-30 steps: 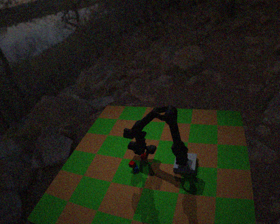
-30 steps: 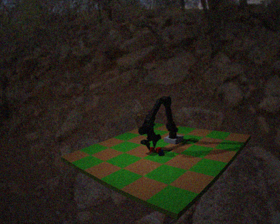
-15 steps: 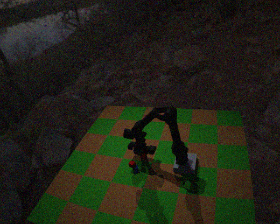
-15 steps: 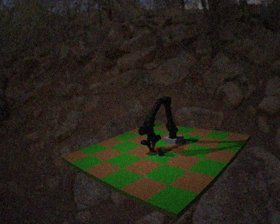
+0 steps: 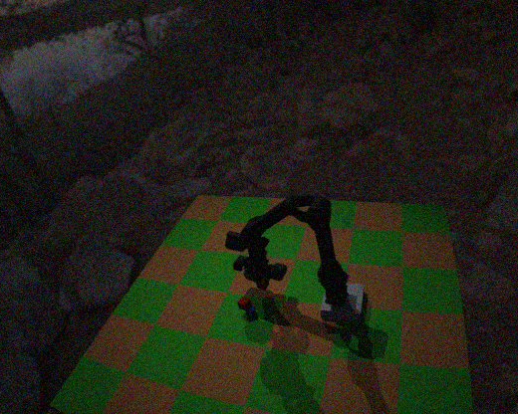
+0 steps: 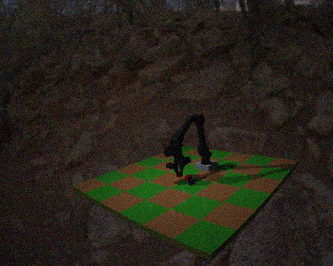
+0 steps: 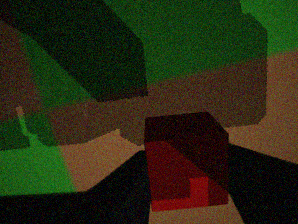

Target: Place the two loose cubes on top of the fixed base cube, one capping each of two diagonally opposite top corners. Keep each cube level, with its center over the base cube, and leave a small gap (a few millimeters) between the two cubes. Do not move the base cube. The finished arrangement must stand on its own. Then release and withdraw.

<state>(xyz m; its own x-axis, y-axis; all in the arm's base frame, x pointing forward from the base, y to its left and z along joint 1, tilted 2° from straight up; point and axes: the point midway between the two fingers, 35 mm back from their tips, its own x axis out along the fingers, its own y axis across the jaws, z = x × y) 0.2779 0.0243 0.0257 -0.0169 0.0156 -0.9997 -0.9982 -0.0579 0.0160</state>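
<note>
My gripper tip is 12 cm to the right of the blue base cube, 3 cm above it and 1 cm past it.
</note>
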